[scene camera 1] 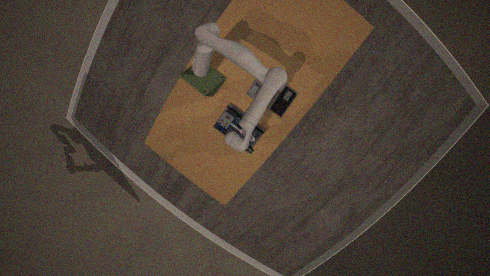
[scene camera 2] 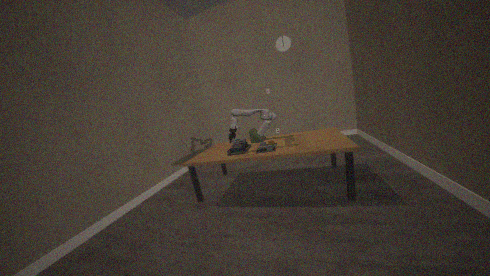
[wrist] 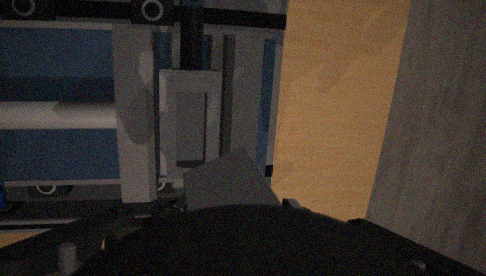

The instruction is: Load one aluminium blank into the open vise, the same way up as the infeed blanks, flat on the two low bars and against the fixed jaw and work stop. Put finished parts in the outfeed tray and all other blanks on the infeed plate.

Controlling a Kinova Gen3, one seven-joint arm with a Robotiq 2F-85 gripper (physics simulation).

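Frame: origin at the arm's base, x right, y ahead, z up, level; metres.
Seen in the pictures: gripper, fingertip midpoint: (scene camera 2: 231, 143); arm's base, link origin: (scene camera 1: 200, 71) (scene camera 2: 259, 134).
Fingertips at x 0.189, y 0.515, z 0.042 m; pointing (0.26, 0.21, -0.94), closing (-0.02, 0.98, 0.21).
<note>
Pixels of each thing's top centre, then the offset from my fingertips to it. "spot": a spot on its surface instead. Level surfaces: height alone.
- grey vise, top centre: (wrist: 61, 133) (scene camera 1: 237, 130) (scene camera 2: 238, 141) dx -0.041, dy -0.098, dz -0.017 m
- grey block with a rectangular recess, top centre: (wrist: 191, 132) dx -0.048, dy -0.029, dz -0.002 m
- black stop bar, surface spot: (wrist: 191, 41) spot: dx -0.093, dy -0.030, dz -0.020 m
- plain grey aluminium blank, top centre: (wrist: 251, 255) dx -0.017, dy -0.008, dz +0.059 m
- grey infeed plate, top centre: (scene camera 1: 254, 90) dx -0.296, dy -0.171, dz -0.073 m
- grey part, top centre: (scene camera 1: 288, 95) dx -0.402, dy +0.016, dz -0.076 m
- wooden table, surface height: dz -0.116 m
The blue and grey vise (scene camera 1: 225, 121) (scene camera 2: 238, 147) (wrist: 267, 82) stands in the middle of the table. In the wrist view a grey block with a rectangular recess (wrist: 190, 118) lies between its jaws, under a black stop bar (wrist: 191, 41). My gripper (scene camera 2: 232, 139) hangs just over the vise and is shut on a plain grey aluminium blank (wrist: 225, 180). The blank sits skewed in the fingers, one corner pointing toward the vise. The fingers themselves are hidden behind the dark gripper body.
A grey infeed plate (scene camera 1: 254, 88) and a black outfeed tray (scene camera 1: 280, 105) with a grey part (scene camera 1: 287, 95) lie behind the vise. The arm's green base (scene camera 1: 205, 80) stands at the table's far left. The wooden table (scene camera 1: 189, 142) (wrist: 329, 109) extends around them.
</note>
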